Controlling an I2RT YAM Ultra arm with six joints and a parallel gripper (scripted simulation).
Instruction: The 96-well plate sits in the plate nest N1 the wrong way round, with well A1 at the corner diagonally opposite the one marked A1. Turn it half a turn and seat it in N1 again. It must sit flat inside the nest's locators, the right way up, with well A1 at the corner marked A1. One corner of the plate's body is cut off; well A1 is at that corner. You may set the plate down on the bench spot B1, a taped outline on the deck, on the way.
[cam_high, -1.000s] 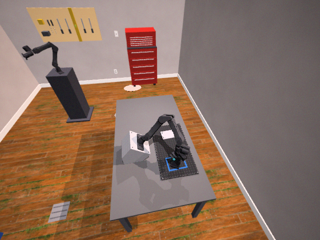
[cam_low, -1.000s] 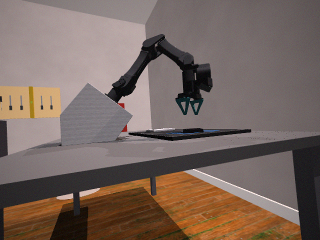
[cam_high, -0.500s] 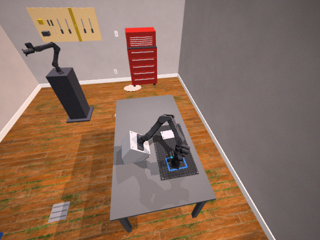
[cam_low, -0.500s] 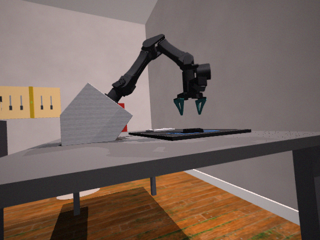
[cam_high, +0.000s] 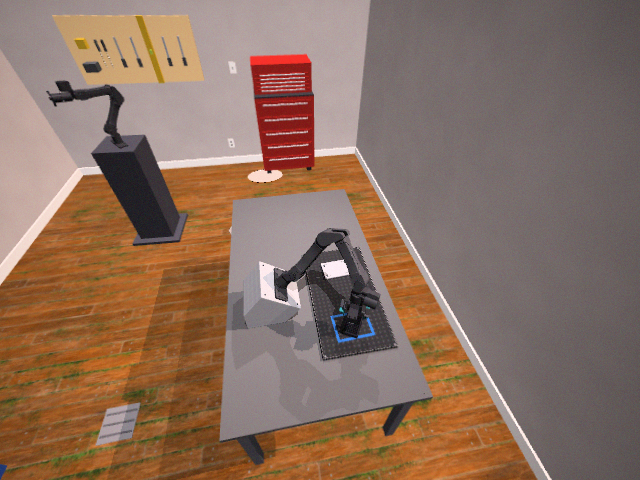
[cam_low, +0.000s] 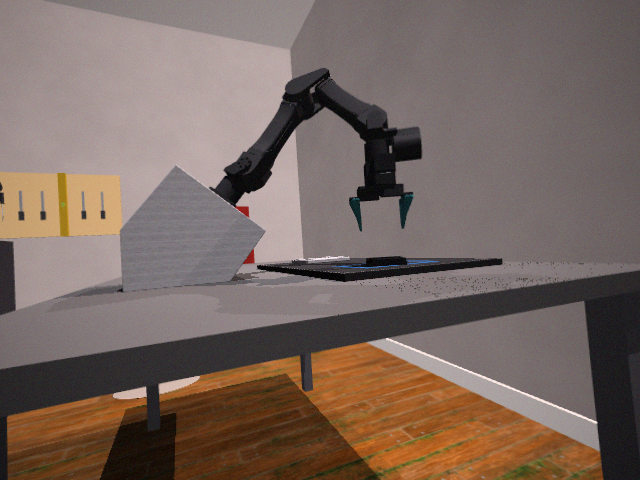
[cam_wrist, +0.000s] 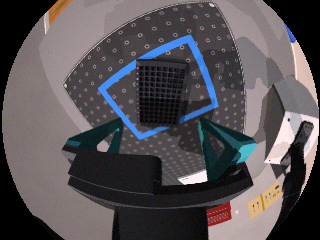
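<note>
Now: hand 8 cm above the dark 96-well plate. From my hand the other things lie so: white plate nest N1: 2 cm behind, 38 cm to the left, 8 cm below.
</note>
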